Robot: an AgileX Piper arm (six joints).
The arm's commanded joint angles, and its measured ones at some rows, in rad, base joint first. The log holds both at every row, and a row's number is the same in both.
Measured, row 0:
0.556 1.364 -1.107 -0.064 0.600 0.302
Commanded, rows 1 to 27:
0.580 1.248 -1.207 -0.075 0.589 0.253
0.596 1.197 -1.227 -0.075 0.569 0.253
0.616 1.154 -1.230 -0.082 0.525 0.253
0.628 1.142 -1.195 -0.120 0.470 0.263
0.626 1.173 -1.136 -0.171 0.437 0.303
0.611 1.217 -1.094 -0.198 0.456 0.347
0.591 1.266 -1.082 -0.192 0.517 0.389
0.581 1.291 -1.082 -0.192 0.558 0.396
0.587 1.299 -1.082 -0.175 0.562 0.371
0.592 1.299 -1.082 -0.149 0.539 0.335
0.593 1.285 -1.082 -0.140 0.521 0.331
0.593 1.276 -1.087 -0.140 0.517 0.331
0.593 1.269 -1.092 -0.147 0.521 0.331
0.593 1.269 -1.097 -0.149 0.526 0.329
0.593 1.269 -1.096 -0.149 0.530 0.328
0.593 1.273 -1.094 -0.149 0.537 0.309
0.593 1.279 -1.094 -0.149 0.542 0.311
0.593 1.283 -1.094 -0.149 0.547 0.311
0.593 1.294 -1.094 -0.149 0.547 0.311
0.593 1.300 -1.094 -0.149 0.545 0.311
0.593 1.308 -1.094 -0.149 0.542 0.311
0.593 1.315 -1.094 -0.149 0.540 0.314
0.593 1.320 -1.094 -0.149 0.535 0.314
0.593 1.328 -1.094 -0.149 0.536 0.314
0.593 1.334 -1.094 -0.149 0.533 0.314
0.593 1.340 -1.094 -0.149 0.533 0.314
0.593 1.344 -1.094 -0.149 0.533 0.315
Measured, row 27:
0.589 1.326 -1.086 -0.135 0.551 0.348
